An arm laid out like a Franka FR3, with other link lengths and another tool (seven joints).
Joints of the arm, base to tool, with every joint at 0 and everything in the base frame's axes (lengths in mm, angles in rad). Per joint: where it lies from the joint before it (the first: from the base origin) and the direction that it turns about. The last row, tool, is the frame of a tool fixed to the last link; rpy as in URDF.
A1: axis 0 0 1 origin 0.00 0.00 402.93
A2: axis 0 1 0 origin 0.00 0.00 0.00
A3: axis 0 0 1 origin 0.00 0.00 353.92
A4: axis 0 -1 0 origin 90.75 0.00 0.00
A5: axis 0 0 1 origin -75.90 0.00 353.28
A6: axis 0 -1 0 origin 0.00 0.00 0.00
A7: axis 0 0 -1 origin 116.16 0.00 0.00
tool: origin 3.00 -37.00 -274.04 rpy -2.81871 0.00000 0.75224
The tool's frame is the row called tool.
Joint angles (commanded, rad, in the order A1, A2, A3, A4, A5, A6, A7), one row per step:
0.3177, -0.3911, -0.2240, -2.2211, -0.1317, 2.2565, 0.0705
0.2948, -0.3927, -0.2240, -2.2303, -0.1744, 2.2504, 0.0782
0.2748, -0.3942, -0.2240, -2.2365, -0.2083, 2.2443, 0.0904
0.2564, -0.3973, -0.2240, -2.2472, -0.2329, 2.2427, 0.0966
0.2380, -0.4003, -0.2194, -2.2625, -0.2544, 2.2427, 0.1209
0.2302, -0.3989, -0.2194, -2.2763, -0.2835, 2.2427, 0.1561
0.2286, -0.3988, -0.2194, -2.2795, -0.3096, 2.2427, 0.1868
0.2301, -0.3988, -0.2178, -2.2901, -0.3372, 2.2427, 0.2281
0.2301, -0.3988, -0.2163, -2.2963, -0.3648, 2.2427, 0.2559
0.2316, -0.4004, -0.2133, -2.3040, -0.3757, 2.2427, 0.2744
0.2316, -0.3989, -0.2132, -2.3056, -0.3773, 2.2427, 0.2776
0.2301, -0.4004, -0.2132, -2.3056, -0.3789, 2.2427, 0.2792
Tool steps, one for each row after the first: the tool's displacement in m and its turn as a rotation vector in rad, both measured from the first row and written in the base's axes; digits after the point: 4 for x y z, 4 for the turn. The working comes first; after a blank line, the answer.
Tool pose at each row, in the base's axes (x y z in m, rotation vector in rad; the steps are taken from these numbers as rounded here):
0.5364, -0.0081, 0.5423, -2.6913, -1.2729, -0.3864
0.5335, -0.0262, 0.5382, -2.7355, -1.2676, -0.3554
0.5305, -0.0416, 0.5356, -2.7738, -1.2515, -0.3322
0.5269, -0.0545, 0.5319, -2.8019, -1.2384, -0.3122
0.5218, -0.0642, 0.5259, -2.8314, -1.2035, -0.2951
0.5178, -0.0717, 0.5187, -2.8632, -1.1672, -0.2749
0.5165, -0.0759, 0.5180, -2.8896, -1.1439, -0.2723
0.5136, -0.0776, 0.5135, -2.9160, -1.1132, -0.2635
0.5120, -0.0802, 0.5117, 2.9252, 1.0945, 0.2551
0.5100, -0.0791, 0.5089, 2.9256, 1.0812, 0.2497
0.5097, -0.0792, 0.5074, 2.9270, 1.0781, 0.2459
0.5094, -0.0802, 0.5082, 2.9267, 1.0741, 0.2482

-0.0029, -0.0181, -0.0041, -0.0390, 0.0086, -0.0181
-0.0059, -0.0335, -0.0067, -0.0674, 0.0156, -0.0401
-0.0095, -0.0464, -0.0104, -0.0885, 0.0227, -0.0565
-0.0146, -0.0561, -0.0164, -0.1014, 0.0318, -0.0853
-0.0186, -0.0636, -0.0236, -0.1168, 0.0419, -0.1154
-0.0199, -0.0678, -0.0243, -0.1300, 0.0400, -0.1373
-0.0228, -0.0695, -0.0288, -0.1419, 0.0431, -0.1627
-0.0244, -0.0721, -0.0306, -0.1584, 0.0422, -0.1778
-0.0264, -0.0710, -0.0334, -0.1632, 0.0440, -0.1862
-0.0267, -0.0711, -0.0349, -0.1641, 0.0464, -0.1882
-0.0270, -0.0721, -0.0341, -0.1646, 0.0446, -0.1908

